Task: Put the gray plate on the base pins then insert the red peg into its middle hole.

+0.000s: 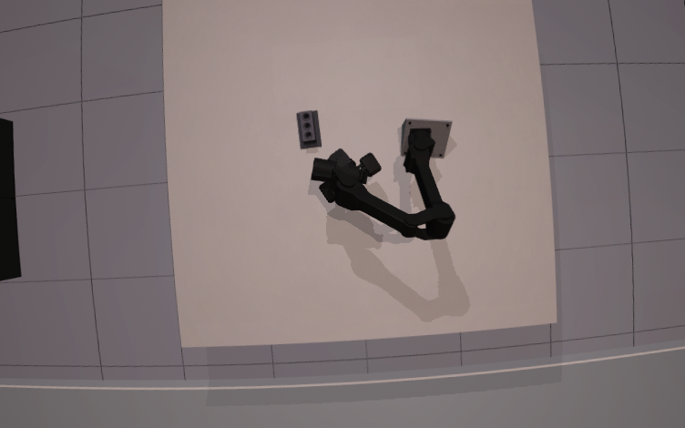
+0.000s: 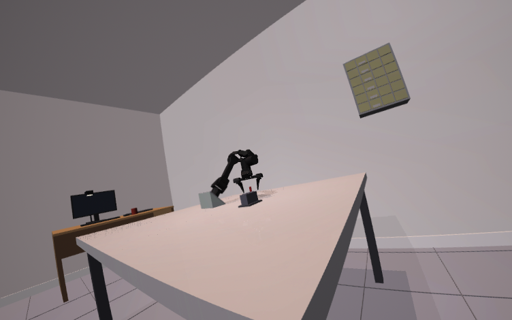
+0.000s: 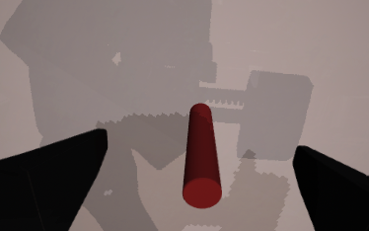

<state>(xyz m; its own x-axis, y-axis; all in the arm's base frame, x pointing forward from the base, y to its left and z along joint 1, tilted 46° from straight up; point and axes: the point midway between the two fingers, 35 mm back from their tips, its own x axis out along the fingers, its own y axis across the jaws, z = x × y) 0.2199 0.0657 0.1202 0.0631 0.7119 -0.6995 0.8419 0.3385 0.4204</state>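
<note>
Now: the red peg 10 mm below my gripper tip. The rest, counted from my gripper tip: gray plate 130 mm ahead, 170 mm to the right; dark flat base 130 mm ahead, 170 mm to the right, 40 mm below.
</note>
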